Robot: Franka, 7 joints.
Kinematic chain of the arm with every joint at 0, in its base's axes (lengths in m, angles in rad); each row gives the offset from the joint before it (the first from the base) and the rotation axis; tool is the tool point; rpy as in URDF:
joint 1: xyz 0 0 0.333 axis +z
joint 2: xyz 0 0 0 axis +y
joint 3: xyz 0 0 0.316 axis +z
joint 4: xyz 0.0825 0 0 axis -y
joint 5: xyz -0.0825 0 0.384 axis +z
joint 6: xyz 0 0 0 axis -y
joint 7: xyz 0.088 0 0 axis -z
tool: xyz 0 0 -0.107 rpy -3.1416 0 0
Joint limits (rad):
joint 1: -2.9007..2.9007
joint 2: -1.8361..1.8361
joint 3: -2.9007..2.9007
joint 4: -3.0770..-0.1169
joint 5: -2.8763..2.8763
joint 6: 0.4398..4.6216
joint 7: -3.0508..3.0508
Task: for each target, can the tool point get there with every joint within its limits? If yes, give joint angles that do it. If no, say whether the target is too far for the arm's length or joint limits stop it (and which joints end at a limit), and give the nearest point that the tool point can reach.
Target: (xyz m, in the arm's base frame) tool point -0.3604 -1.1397 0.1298
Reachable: no: too far | nearest point -0.2550 -0.8064 0.1892 | short by 0.355 m
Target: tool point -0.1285 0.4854 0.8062
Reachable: yes | joints -0.7318 -1.0772 0.8694 -0.6233 0.0813 0.8707 -2.1716
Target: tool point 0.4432 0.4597 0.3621
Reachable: yes | joints -0.3250 1.0101 1.4945 -1.9605 1.0445 3.1443 -1.3105
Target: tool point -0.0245 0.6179 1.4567
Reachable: no: too far | nearest point -0.0164 0.4133 1.0846 | short by 0.425 m
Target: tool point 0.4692 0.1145 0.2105
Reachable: yes | joints 1.6527 1.2573 -1.1374 -2.2617 -1.0828 1.8102 -1.9389
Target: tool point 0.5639 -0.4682 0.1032
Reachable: yes | joints 0.0111 1.3994 -0.9450 -1.3480 1.5926 2.5776 0.1757
